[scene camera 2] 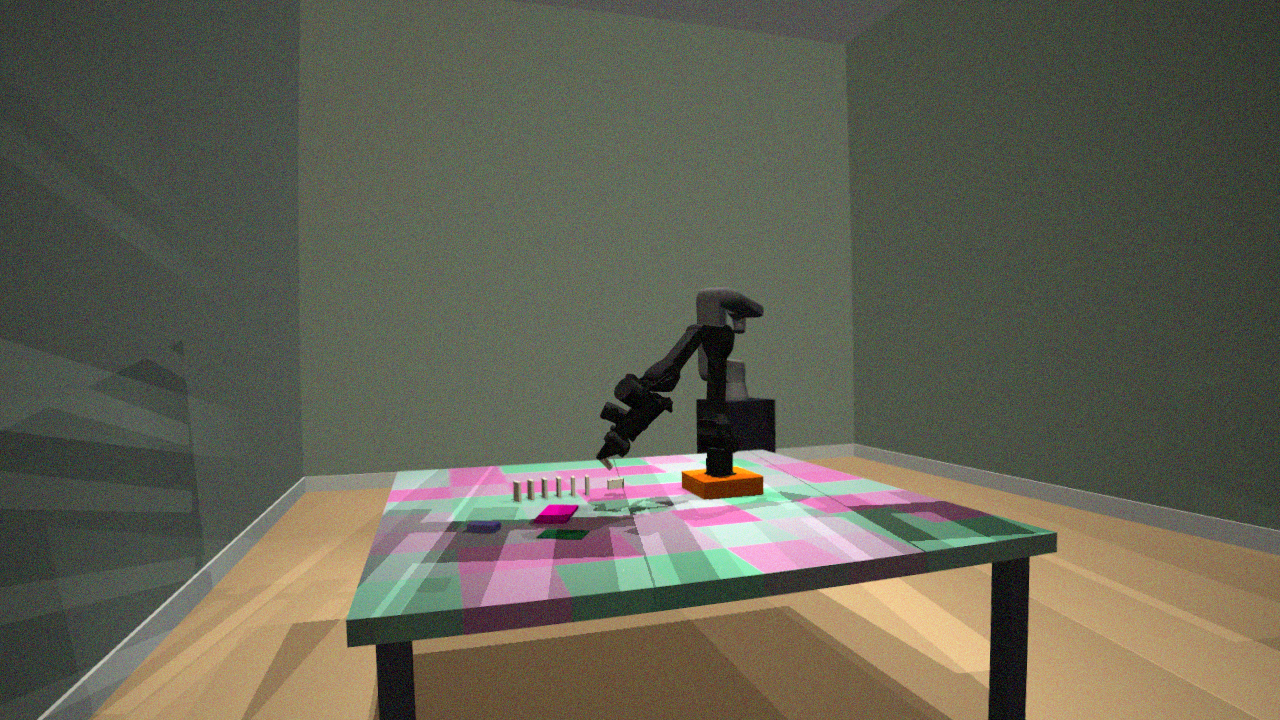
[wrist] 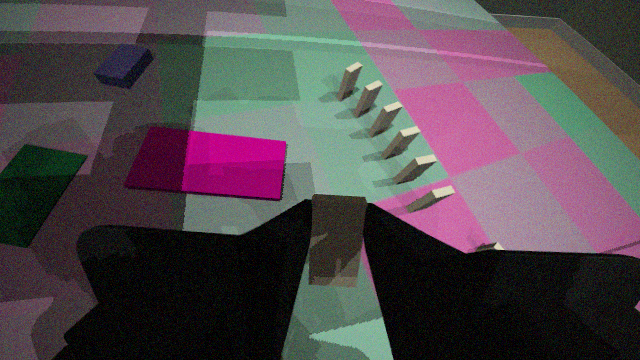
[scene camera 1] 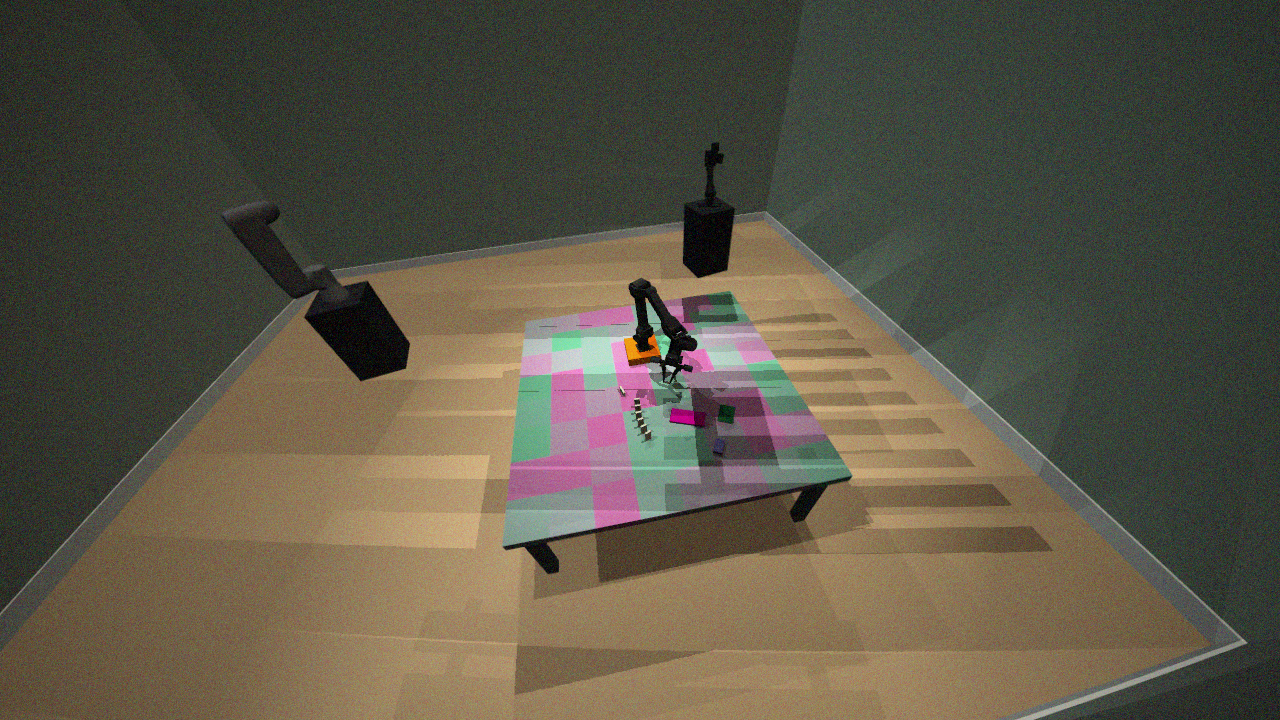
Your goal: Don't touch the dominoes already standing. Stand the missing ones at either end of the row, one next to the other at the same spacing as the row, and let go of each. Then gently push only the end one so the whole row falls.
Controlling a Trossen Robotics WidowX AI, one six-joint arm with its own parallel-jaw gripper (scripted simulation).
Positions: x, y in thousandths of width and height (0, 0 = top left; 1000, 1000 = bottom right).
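A domino (wrist: 526, 671) is being carried by the gripper (scene camera 2: 468, 634), and the wrist view shows the gripper (wrist: 527, 585) too.
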